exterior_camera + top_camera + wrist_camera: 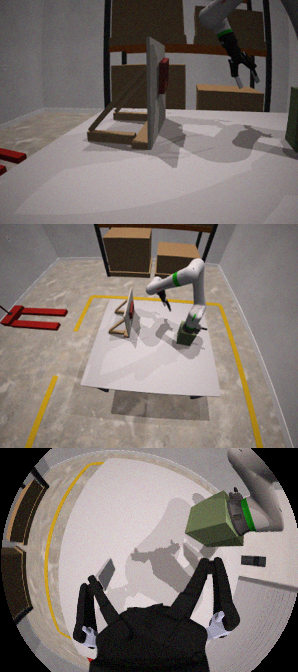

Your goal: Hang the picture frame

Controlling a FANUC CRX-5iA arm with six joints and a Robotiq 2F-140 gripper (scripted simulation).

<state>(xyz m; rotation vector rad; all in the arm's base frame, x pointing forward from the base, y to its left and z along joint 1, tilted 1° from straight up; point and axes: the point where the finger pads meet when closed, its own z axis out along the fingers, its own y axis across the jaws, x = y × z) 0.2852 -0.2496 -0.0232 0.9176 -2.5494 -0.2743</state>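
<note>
My gripper is now 40 cm short of the red picture frame, 19 cm to the right of it and 3 cm below it. Round my hand: grey wall panel (42 cm ahead, 19 cm to the left, 2 cm below).
</note>
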